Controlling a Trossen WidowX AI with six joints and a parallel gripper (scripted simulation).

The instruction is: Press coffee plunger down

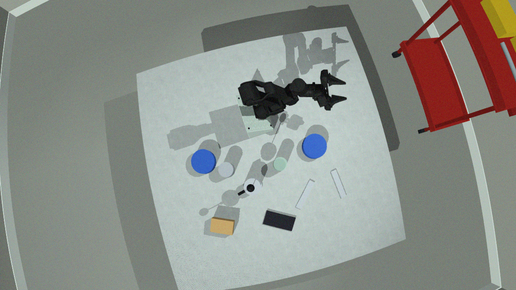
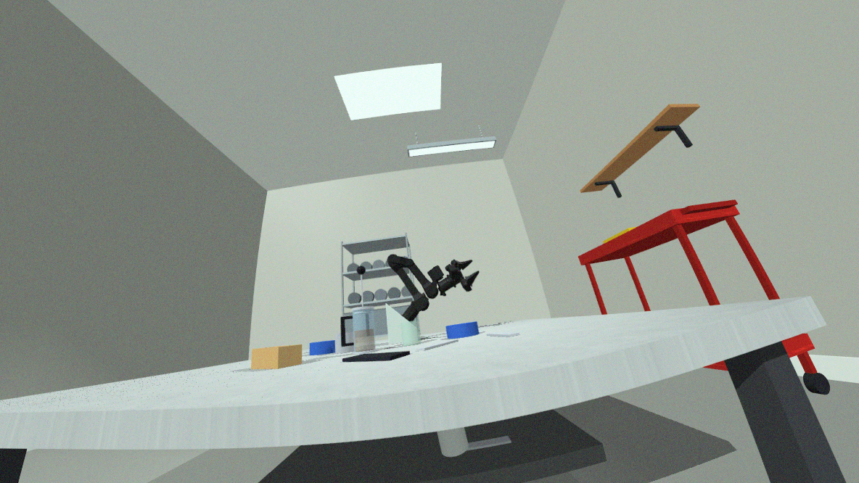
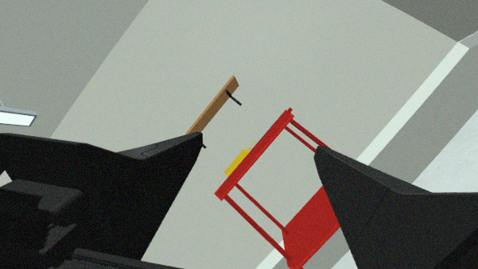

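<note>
Right now my gripper tip is 490 mm to the left of the coffee press, 290 mm short of it and 160 mm above it. From my gripper tip the other things lie so: pale green cylinder (330 mm to the right, 260 mm below, 210 mm ahead); orange box (670 mm to the right, 440 mm ahead, 270 mm below); dark flat slab (480 mm ahead, 400 mm to the right, 290 mm below).
</note>
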